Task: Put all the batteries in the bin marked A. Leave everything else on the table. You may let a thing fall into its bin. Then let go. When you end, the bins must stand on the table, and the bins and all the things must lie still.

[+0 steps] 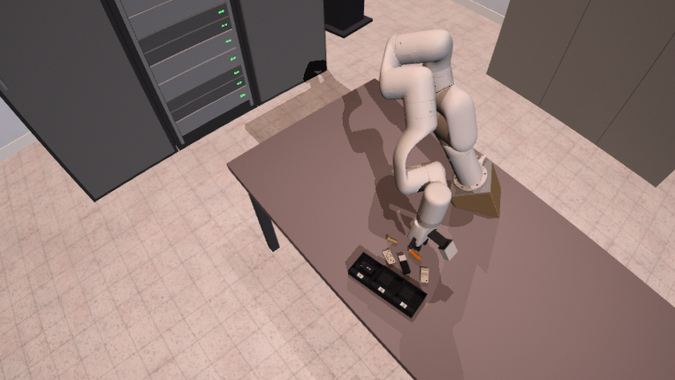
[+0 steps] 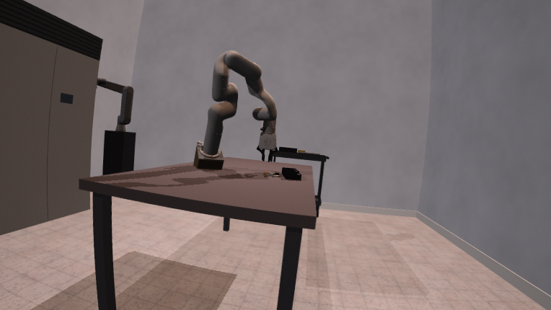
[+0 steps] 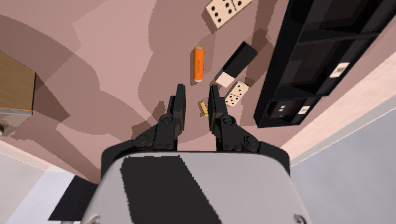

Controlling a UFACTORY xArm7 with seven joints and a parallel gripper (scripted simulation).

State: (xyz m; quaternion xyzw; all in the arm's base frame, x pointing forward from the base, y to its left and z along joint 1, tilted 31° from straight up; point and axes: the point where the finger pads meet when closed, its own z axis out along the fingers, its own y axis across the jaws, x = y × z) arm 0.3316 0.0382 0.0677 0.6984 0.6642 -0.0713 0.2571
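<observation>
The orange battery lies 90 mm below my hand. The rest, counted from my hand: black bin row (150 mm ahead, 80 mm below, 10 mm to the right); black-and-white stick (90 mm below, 50 mm ahead, 10 mm to the right); brass bolt (100 mm to the right, 90 mm below, 10 mm ahead).
</observation>
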